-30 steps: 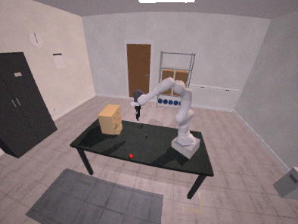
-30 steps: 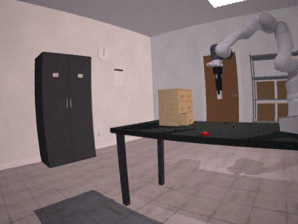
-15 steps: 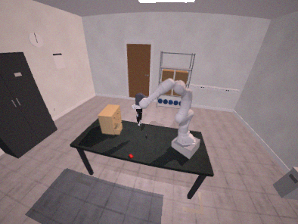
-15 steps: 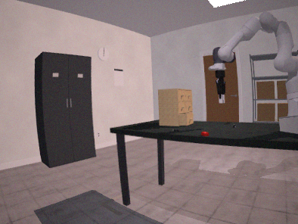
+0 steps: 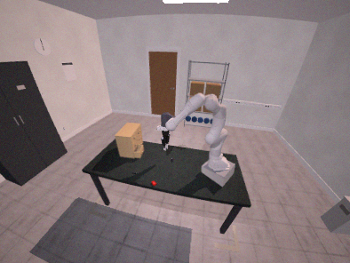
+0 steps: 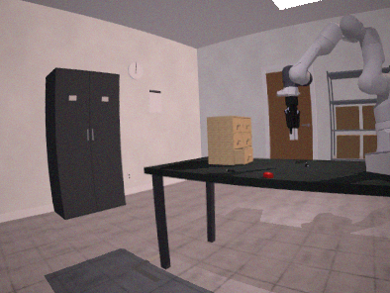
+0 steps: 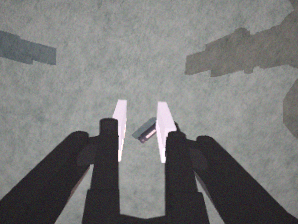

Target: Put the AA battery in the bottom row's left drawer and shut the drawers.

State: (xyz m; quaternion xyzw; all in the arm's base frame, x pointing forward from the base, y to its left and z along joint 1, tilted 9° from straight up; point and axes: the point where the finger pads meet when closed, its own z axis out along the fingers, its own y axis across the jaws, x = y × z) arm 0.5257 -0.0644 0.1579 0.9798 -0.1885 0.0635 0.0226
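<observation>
Now: hand 170 mm above the AA battery, 80 mm past it and 10 mm to the right of it. The rest, counted from my hand: red object (360 mm to the left, 170 mm below, 30 mm ahead); then small dark object (290 mm to the left, 260 mm ahead, 180 mm below).
</observation>
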